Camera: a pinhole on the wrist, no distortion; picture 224 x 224 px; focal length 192.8 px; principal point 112.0 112.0 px. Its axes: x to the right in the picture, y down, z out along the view. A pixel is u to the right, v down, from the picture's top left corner.
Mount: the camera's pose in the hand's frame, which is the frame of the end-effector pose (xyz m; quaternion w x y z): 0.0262 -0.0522 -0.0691 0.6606 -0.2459 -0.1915 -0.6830
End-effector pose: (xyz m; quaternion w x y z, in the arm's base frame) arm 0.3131 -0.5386 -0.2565 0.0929 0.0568 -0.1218 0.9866
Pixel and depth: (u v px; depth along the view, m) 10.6 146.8 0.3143
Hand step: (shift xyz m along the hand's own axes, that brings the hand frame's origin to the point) 0.1098 0.2627 0.0832
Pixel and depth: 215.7 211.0 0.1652
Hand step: 0.1239 -0.0317 0.1110
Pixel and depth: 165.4 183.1 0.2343
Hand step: 0.1313 0.0281 0.1524
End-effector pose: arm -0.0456 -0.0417 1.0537 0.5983 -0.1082 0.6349 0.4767
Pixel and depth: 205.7 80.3 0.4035
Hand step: -0.0077 0.0295 0.3757
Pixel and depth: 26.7 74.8 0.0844
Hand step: 0.0172 0.0284 -0.0221
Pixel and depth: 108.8 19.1 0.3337
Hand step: -0.1063 0.1566 0.2067
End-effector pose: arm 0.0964 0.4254 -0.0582 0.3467 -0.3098 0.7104 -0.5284
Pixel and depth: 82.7 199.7 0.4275
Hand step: 0.2558 0.2405 0.2248
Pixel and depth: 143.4 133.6 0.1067
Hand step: 0.0468 -0.0043 0.0263
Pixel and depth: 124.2 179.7 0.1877
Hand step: 0.1074 0.0447 0.0850
